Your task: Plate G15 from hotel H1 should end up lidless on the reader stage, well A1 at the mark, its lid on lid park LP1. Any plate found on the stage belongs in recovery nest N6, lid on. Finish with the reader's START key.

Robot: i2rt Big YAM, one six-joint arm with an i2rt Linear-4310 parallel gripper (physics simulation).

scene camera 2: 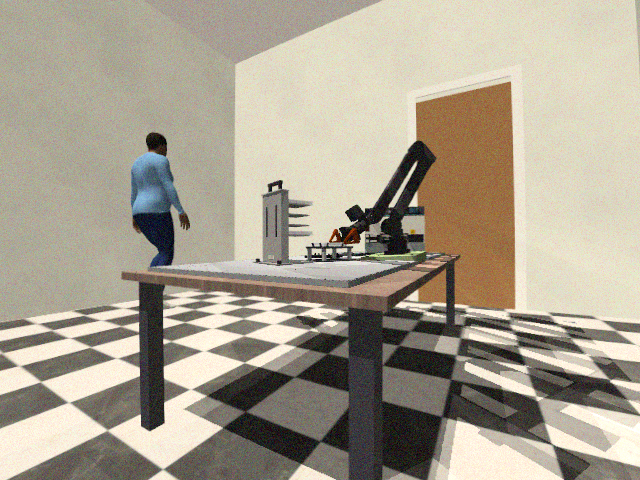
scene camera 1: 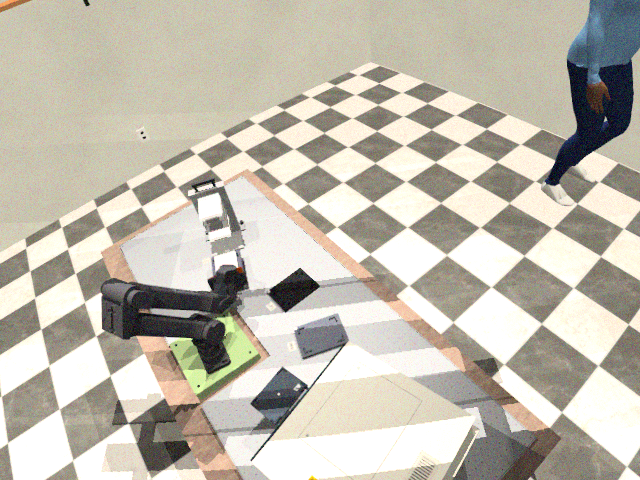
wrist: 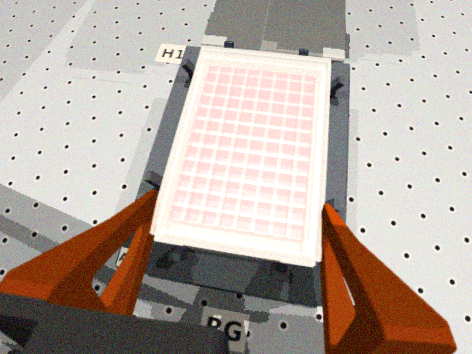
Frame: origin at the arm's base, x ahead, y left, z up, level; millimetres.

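Where they show: gripper, fingertip midpoint: [scene camera 2: 336,242] [wrist: 238,205]; arm's base at its link origin: [scene camera 2: 397,253] [scene camera 1: 214,355].
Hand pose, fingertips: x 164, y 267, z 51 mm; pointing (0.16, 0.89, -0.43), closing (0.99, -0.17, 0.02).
Note:
Each offset is from my fingertips to the top centre of the thing. "*": to the spot under its first point.
A white lidded well plate {dx +10, dy +40, dz +2 mm} [wrist: 251,152] [scene camera 1: 226,256] with pink wells lies on a dark nest [wrist: 337,159] [scene camera 2: 328,251] labelled RG {dx -16, dy -63, dz -74 mm} [wrist: 225,329], just in front of hotel H1 [scene camera 1: 204,185] [scene camera 2: 273,227]. My gripper [wrist: 238,205] [scene camera 1: 234,271] [scene camera 2: 343,236] straddles the plate's near end. Its orange fingers press on the two long sides of the plate, so it is shut on the plate. I cannot tell whether they bear on the lid or on the base. The plate rests level on the nest.
A black pad {* dx +192, dy -160, dz -65 mm} [scene camera 1: 293,288], a grey pad {* dx +181, dy -389, dz -62 mm} [scene camera 1: 320,335] and a dark pad {* dx -21, dy -530, dz +29 mm} [scene camera 1: 279,390] lie along the table. The big beige reader {dx +89, dy -819, dz +220 mm} [scene camera 1: 371,429] fills the near end. My arm stands on a green base [scene camera 1: 240,351]. A person [scene camera 1: 594,92] [scene camera 2: 152,201] walks nearby.

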